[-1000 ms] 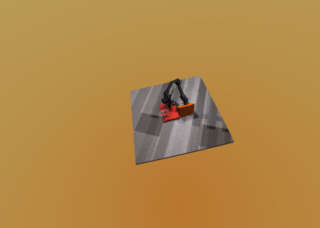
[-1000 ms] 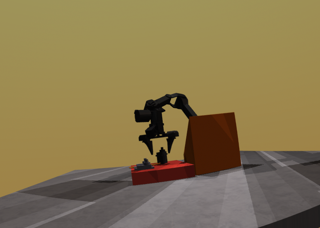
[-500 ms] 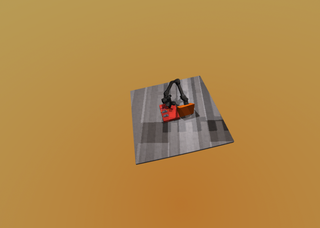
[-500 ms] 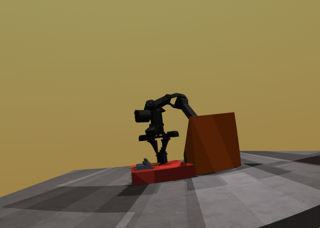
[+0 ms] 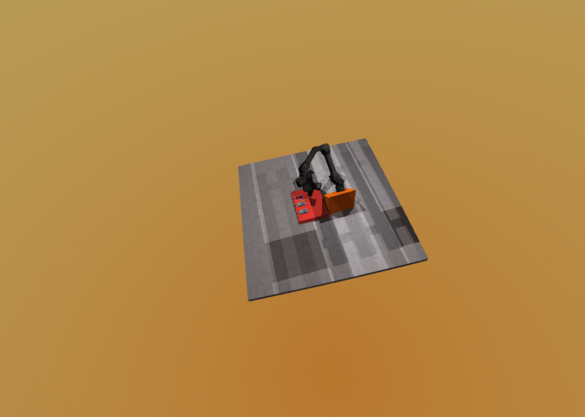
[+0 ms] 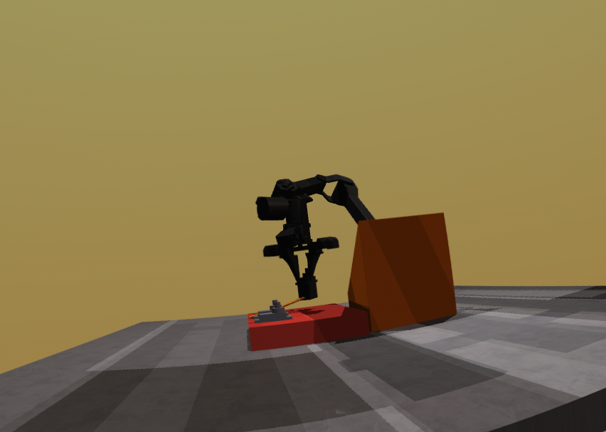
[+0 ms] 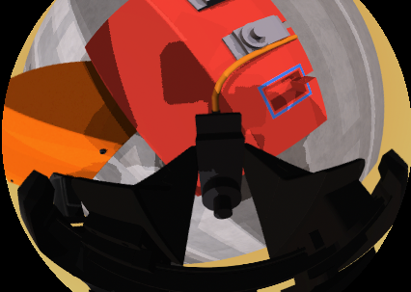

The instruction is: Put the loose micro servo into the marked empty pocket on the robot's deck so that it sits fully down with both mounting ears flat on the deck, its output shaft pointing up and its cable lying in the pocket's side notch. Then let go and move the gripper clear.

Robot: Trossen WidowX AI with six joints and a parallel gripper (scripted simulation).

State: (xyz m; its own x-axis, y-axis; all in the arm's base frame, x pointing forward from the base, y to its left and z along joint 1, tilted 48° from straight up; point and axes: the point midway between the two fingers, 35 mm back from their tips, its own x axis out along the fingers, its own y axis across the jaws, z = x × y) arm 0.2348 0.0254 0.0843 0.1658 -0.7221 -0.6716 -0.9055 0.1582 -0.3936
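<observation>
Right now the deck is 2 cm behind my gripper tip, 6 cm to the left of it and 10 cm below it.
</observation>
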